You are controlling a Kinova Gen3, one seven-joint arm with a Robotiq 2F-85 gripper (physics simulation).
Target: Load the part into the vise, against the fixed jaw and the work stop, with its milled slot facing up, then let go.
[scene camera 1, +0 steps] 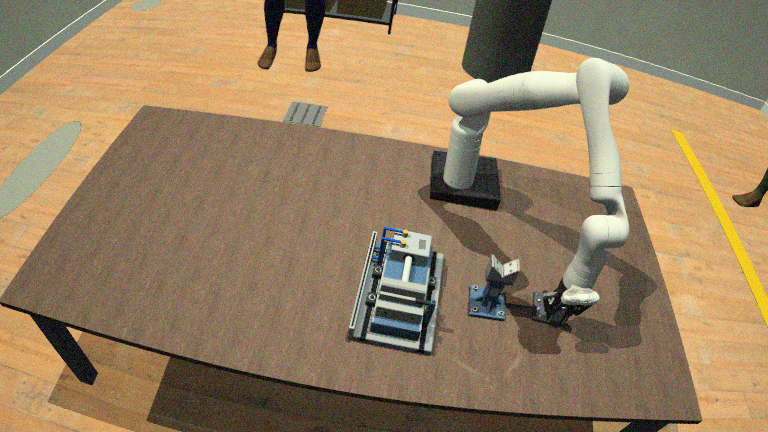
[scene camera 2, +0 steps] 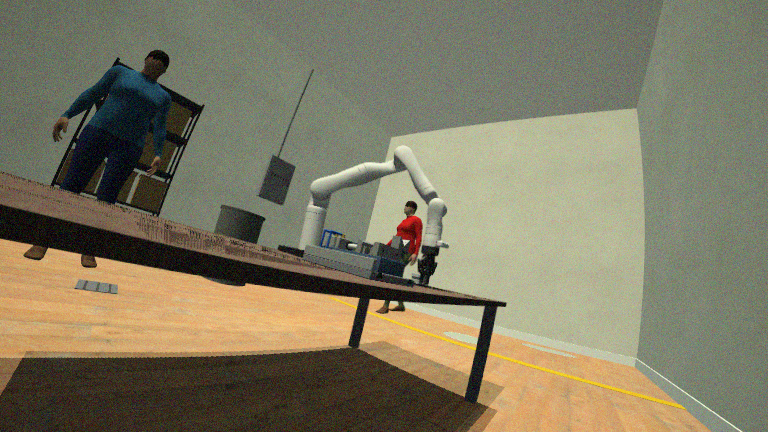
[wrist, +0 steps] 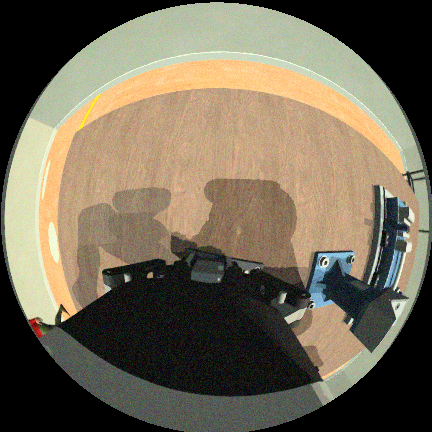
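Seen in the pictures: gripper, between the fingertips: [scene camera 1: 554, 320] [scene camera 2: 423, 284] [wrist: 209, 262]; arm's base, origin of its link: [scene camera 1: 458, 179].
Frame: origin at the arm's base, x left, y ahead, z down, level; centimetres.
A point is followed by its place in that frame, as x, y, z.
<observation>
The part [scene camera 1: 539, 307] @[30.2, 36.8, 2.5] [wrist: 245, 262] @[30.9, 40.7, 2.4], a small dark block with holes, sits low at the table's right side, mostly hidden by the fingers. My gripper [scene camera 1: 556, 311] @[34.8, 39.6, 2.4] [scene camera 2: 424, 279] @[34.8, 39.6, 2.4] [wrist: 209, 262] @[34.8, 39.6, 2.4] points down over it, with the fingers closed in part way; it looks shut on the part. The part's slot cannot be made out. The vise [scene camera 1: 400, 314] @[-2.8, 56.8, -5.1] [scene camera 2: 343, 260] @[-13.9, 51.8, 0.4] [wrist: 395, 205] @[2.4, 56.2, -2.1] stands left of the gripper in scene camera 1, blue and grey, with a narrow gap between its jaws. A dark rod [scene camera 1: 425, 301] @[1.5, 52.3, -6.3] crosses at its right side, by the jaws.
A stand with an angled grey V-shaped head [scene camera 1: 502, 272] @[16.5, 40.5, -9.9] [wrist: 375, 317] and a blue base plate [scene camera 1: 476, 310] @[14.0, 44.4, 1.5] [wrist: 320, 290] @[18.0, 38.5, 2.3] stands between vise and gripper. Blue tubes with yellow fittings [scene camera 1: 404, 233] @[-8.3, 35.6, -7.5] rise at the vise's rear. A person in red [scene camera 2: 410, 231] stands beyond the table.
</observation>
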